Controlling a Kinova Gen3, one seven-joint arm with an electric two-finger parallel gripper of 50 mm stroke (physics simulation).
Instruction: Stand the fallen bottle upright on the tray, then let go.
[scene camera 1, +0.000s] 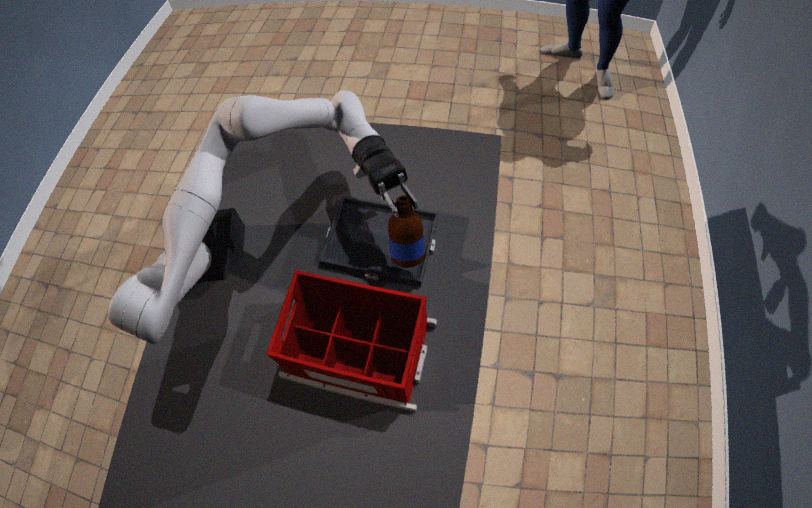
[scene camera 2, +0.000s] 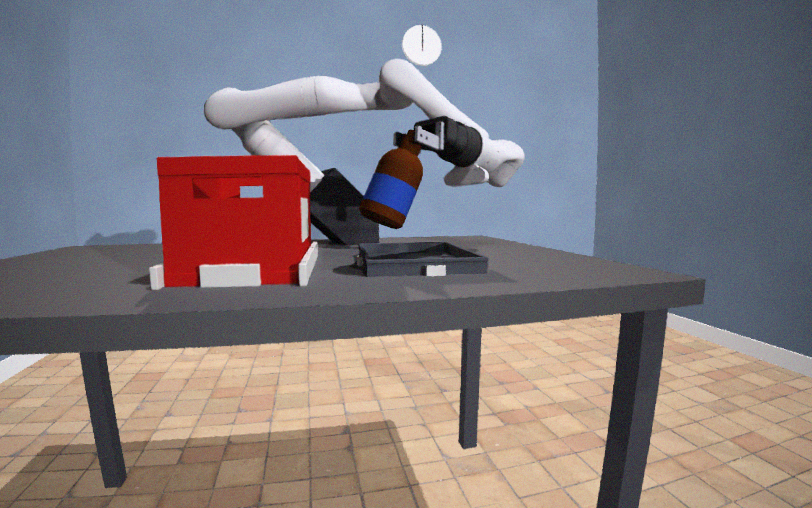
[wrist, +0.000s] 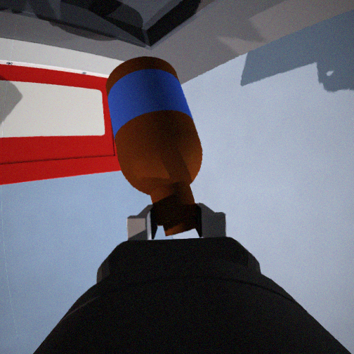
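Seen in the pictures: gripper, fingertip midpoint: (scene camera 1: 407, 209) (scene camera 2: 405, 136); arm's base, origin of the base link: (scene camera 2: 311, 186).
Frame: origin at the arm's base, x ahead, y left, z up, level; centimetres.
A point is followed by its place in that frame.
Observation:
A brown bottle (scene camera 1: 406, 230) @(x 49.0, y 3.2, z 3.1 cm) (scene camera 2: 394, 186) @(x 52.2, y 3.4, z -2.0 cm) (wrist: 154, 130) with a blue label hangs in the air, tilted, its base toward the crate side in the scene camera 2 view. My gripper (scene camera 1: 404, 207) @(x 49.2, y 6.4, z 6.0 cm) (scene camera 2: 410, 138) @(x 49.2, y 6.4, z 6.0 cm) (wrist: 175, 215) is shut on the bottle's neck. The dark tray (scene camera 1: 335, 226) @(x 30.2, y 15.3, z -14.3 cm) (scene camera 2: 425, 265) @(x 53.6, y 7.9, z -14.0 cm) lies on the table below. The bottle's base is above the tray's rim level with a gap in the scene camera 2 view. In the scene camera 1 view the bottle covers part of the tray's right side. A corner of the tray (wrist: 150, 40) shows at the top of the wrist view.
A tall red crate (scene camera 1: 353, 376) @(x 39.3, y -26.8, z 2.0 cm) (scene camera 2: 233, 233) @(x 50.7, y -19.5, z -8.4 cm) (wrist: 60, 172) with six compartments stands next to the tray, with white blocks (scene camera 1: 420, 364) @(x 51.3, y -20.7, z -12.5 cm) (scene camera 2: 229, 274) @(x 51.7, y -20.2, z -13.8 cm) at its foot. The dark table (scene camera 1: 287, 461) @(x 22.3, y -42.7, z -15.5 cm) (scene camera 2: 538, 294) @(x 70.3, y 15.7, z -15.8 cm) carries both. A person's legs (scene camera 1: 607, 35) show beyond the table.

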